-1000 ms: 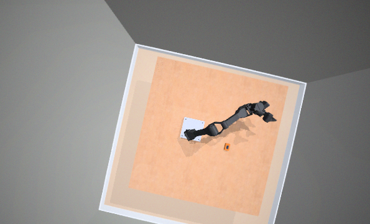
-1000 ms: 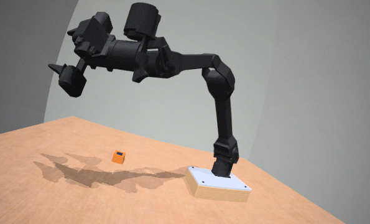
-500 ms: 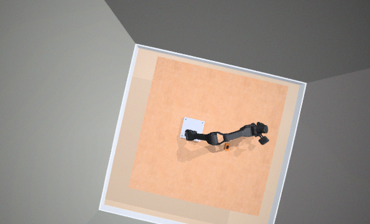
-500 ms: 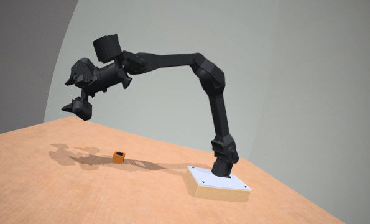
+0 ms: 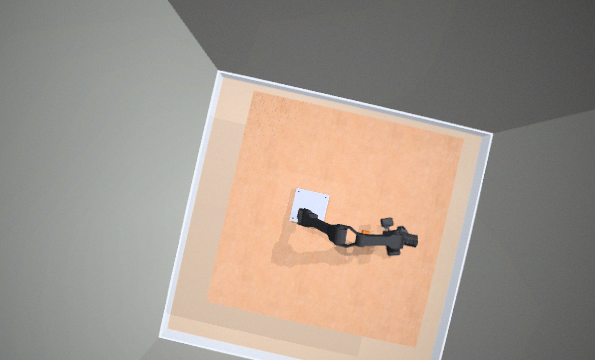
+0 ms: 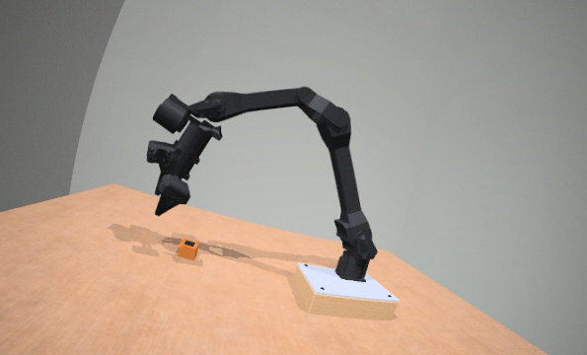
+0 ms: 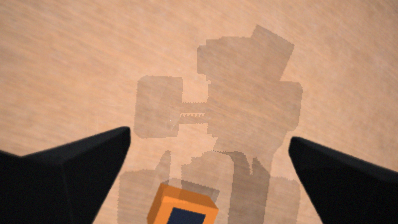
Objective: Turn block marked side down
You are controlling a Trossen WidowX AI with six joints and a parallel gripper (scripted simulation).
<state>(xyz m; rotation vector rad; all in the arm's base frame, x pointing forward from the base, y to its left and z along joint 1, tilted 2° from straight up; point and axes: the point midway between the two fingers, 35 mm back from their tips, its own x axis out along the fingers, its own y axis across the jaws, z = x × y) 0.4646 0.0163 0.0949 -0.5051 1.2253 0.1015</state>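
The block lies 9 cm behind my gripper tip, 5 cm to the right of it and 9 cm below it.
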